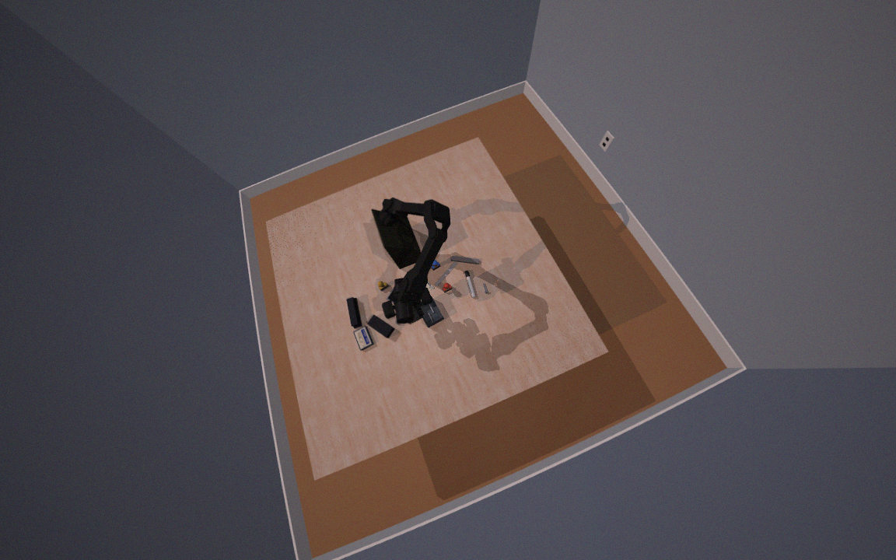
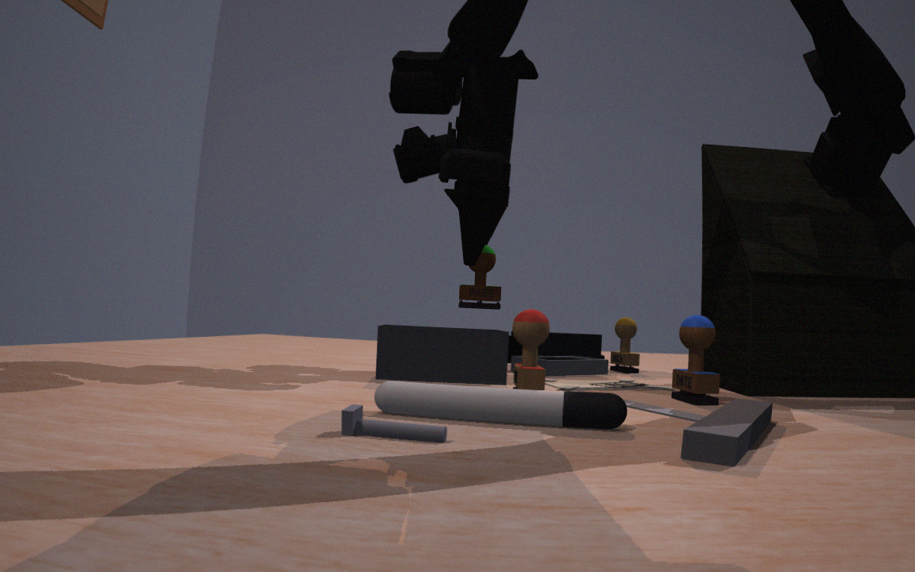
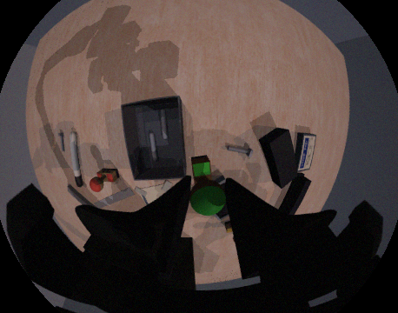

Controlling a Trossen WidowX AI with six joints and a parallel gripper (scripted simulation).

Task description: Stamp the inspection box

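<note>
Right now my gripper tip is 100 mm past the ink pad, 100 mm above it and 50 mm to the left of it. Also, from my gripper tip: dark tray (100 mm below, 60 mm to the left, 20 mm ahead); green-topped pass stamp (20 mm below, 10 mm behind); pale card (120 mm behind, 110 mm below, 80 mm to the left).
</note>
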